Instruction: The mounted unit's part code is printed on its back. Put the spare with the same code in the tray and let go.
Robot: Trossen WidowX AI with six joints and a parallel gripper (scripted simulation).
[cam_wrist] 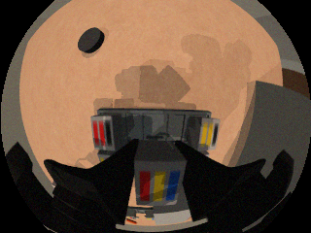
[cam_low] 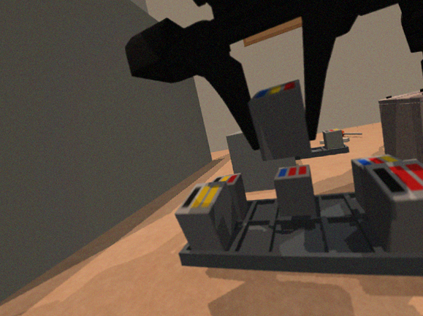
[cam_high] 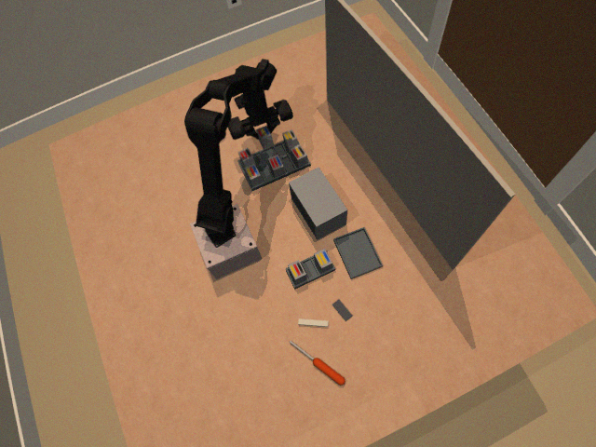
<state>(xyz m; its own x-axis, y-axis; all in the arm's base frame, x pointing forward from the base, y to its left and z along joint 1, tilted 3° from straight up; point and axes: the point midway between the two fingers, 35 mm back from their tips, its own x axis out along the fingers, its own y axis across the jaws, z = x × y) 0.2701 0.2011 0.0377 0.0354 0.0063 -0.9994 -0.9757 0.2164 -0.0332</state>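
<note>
My gripper tip is now 44 cm to the left of the grey tray, 9 cm above it and 2 cm short of it. From my gripper tip the other things lie so: spares rack 8 cm below, 5 cm to the right, 1 cm behind; then grey box 26 cm to the right, 4 cm below, 1 cm ahead; then grey wall panel 29 cm to the right, 25 cm ahead, 13 cm above.
</note>
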